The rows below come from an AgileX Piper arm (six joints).
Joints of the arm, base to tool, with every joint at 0 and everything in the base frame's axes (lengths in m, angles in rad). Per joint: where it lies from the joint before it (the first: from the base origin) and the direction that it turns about. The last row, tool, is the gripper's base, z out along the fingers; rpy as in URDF.
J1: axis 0 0 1 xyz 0 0 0.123
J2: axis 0 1 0 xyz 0 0 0
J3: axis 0 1 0 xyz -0.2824 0 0.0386
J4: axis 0.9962 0 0.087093 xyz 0.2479 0 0.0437
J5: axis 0 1 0 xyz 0 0 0
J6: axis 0.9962 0 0.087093 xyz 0.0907 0 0.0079
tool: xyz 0 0 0 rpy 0 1.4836 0
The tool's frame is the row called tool.
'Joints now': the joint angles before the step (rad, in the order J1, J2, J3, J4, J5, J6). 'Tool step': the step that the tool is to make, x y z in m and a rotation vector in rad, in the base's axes. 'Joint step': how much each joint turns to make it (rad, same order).
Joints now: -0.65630 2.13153 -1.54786 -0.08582 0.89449 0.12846
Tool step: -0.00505 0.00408 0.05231 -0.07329 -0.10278 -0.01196
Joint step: 0.00001 -0.12223 -0.00001 0.00186 -0.00315 0.01179
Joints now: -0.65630 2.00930 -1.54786 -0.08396 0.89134 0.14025
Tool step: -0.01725 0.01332 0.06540 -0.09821 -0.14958 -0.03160
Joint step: 0.00001 -0.17619 0.03045 -0.00181 -0.03038 0.03753
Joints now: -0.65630 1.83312 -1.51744 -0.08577 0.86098 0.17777
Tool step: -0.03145 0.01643 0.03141 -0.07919 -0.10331 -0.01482
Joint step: -0.01746 -0.17035 0.12902 -0.00377 -0.08873 0.00677
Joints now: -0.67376 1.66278 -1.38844 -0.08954 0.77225 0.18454
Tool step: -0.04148 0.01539 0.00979 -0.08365 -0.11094 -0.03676
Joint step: -0.04564 -0.17989 0.20052 -0.00001 -0.15964 0.00670
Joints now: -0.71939 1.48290 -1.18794 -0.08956 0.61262 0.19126
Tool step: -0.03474 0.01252 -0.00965 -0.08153 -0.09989 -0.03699
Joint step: -0.05104 -0.13763 0.20731 0.00002 -0.19896 0.00479
